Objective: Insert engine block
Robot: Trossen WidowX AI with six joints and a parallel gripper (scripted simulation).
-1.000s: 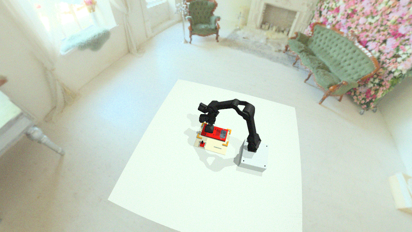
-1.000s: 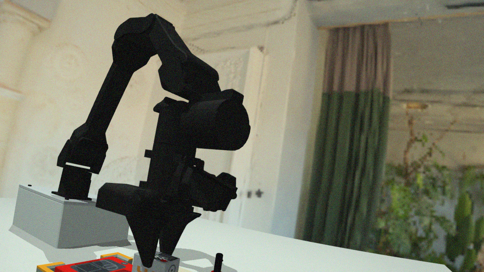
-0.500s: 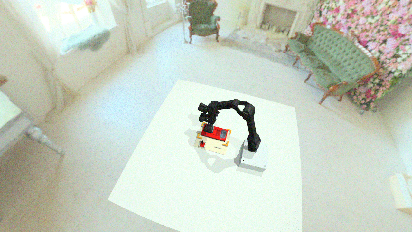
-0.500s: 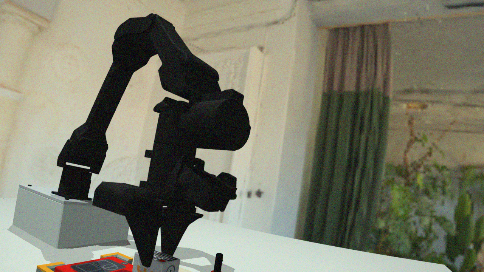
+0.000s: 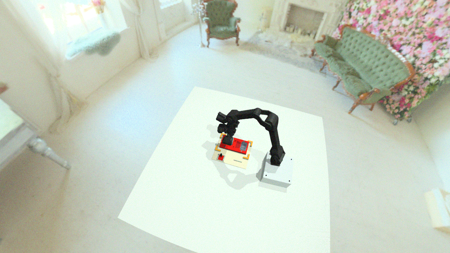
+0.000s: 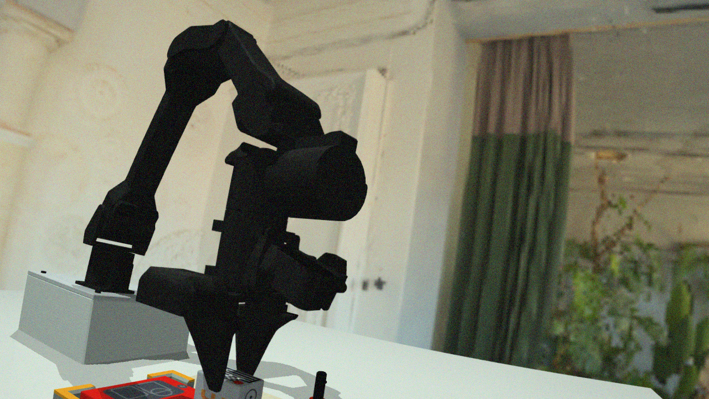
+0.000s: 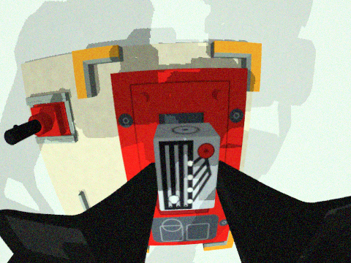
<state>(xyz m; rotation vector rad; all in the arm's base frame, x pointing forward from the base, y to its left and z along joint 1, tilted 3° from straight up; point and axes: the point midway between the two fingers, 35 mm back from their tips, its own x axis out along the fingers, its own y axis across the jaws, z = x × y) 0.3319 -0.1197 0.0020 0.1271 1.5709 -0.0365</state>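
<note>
Now: the grey engine block 1 cm below my gripper tip. From my gripper tip the other things lie so: clamp cradle 5 cm below, 4 cm to the left, 3 cm behind.
</note>
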